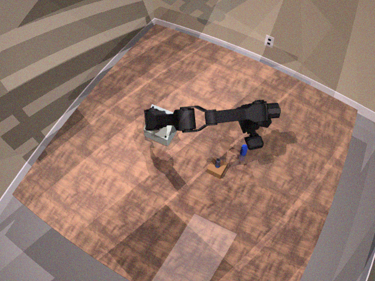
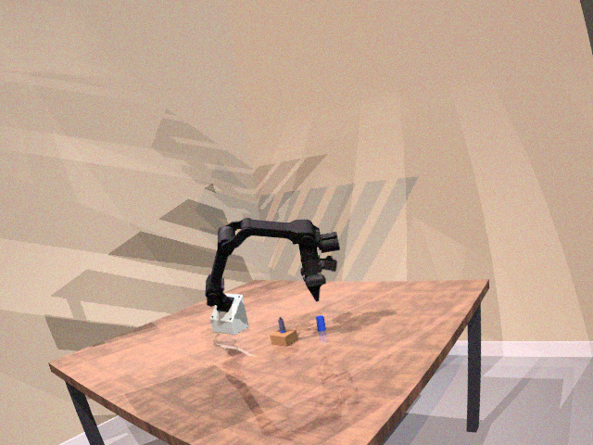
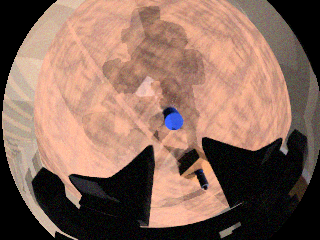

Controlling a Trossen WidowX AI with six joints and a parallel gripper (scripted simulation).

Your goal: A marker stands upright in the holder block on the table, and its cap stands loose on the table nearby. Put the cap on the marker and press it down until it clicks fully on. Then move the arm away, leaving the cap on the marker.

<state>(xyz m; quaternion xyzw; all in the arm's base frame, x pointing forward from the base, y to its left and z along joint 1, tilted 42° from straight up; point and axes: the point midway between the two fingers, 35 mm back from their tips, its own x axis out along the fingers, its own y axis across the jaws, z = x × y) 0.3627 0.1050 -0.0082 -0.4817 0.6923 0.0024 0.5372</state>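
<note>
Right now my gripper tip is 90 mm above the blue cap. Round my gripper tip: holder block: 130 mm to the right, 100 mm below, 60 mm behind.
</note>
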